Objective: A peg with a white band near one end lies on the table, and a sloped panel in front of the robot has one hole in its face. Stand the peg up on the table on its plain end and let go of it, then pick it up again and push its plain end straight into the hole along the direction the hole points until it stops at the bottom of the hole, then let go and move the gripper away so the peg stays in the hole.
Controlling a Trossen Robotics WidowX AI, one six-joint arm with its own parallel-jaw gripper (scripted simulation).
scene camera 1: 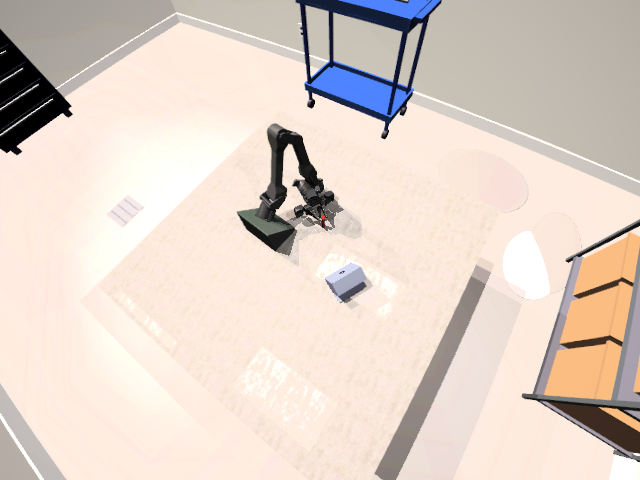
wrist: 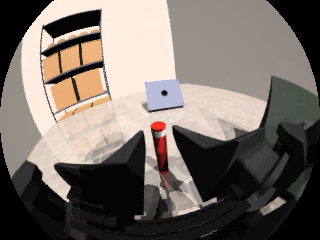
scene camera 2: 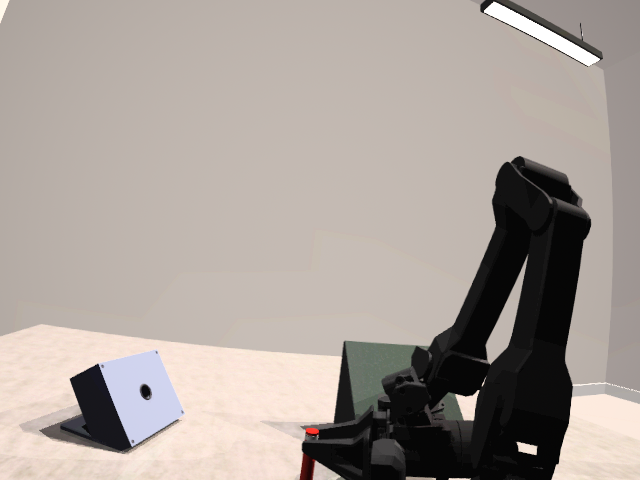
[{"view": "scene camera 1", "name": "gripper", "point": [323, 219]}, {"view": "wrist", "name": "gripper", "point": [158, 131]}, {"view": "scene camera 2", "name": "gripper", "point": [305, 440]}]
